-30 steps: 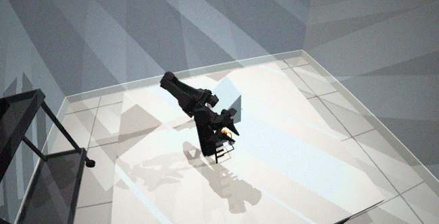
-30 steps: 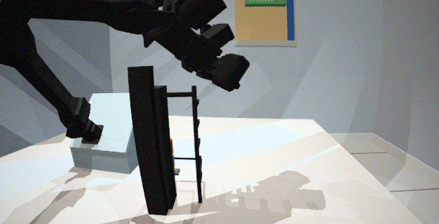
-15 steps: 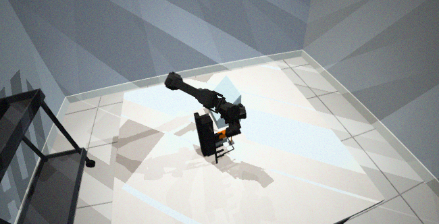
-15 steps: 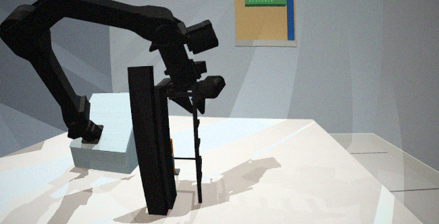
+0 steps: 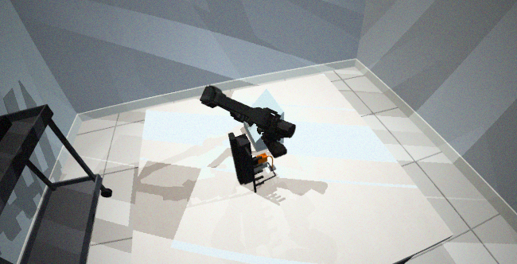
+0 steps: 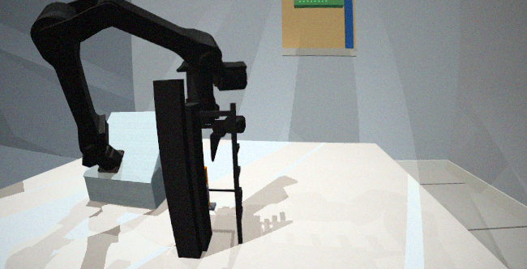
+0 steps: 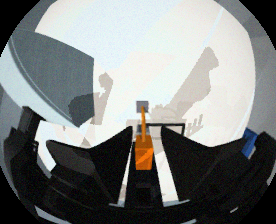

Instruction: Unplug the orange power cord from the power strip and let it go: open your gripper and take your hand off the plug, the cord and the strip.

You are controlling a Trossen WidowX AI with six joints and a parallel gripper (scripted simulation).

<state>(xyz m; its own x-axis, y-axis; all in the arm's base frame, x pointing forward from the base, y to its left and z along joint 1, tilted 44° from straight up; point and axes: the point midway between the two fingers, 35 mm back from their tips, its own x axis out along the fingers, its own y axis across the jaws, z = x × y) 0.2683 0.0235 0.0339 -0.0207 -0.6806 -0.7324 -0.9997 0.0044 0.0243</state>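
Now: gripper tip 70 mm to the left of the orange plug and 10 mm above it. Also, from my gripper tip: black power strip (140 mm to the right, 10 mm above); then thin black rack (90 mm ahead, 130 mm to the right, 10 mm above).
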